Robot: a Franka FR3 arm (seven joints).
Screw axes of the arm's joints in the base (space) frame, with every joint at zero. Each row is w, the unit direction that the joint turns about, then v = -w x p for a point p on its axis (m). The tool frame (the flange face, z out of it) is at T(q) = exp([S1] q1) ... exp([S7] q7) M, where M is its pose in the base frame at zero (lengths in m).
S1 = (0, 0, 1, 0, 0, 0)
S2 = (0, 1, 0, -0.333, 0, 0)
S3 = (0, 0, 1, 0, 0, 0)
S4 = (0, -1, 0, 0.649, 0, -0.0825)
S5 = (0, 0, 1, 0, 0, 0)
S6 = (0, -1, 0, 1.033, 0, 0)
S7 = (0, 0, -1, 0, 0.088, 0)
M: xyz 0.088 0 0.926 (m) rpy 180 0 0 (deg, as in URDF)
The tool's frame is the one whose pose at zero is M.
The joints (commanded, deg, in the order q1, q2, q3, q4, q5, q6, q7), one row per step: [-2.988 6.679 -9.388 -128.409 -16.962 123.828 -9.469]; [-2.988 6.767 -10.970 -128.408 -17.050 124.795 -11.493]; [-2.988 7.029 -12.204 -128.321 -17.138 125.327 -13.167]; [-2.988 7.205 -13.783 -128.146 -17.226 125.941 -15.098]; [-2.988 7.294 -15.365 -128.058 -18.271 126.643 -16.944]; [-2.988 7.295 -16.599 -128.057 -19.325 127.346 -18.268]
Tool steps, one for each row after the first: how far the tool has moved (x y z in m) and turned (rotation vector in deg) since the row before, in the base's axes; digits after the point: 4 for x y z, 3 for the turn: [-0.0015 -0.0136 0.0006 0.181 -0.388 0.637]; [-0.0015 -0.0108 -0.0008 0.117 0.050 0.557]; [-0.0020 -0.0139 0.0008 0.072 -0.138 0.486]; [-0.0027 -0.0143 0.0013 -0.596 -0.003 1.105]; [-0.0024 -0.0111 0.0014 -0.651 -0.085 0.963]
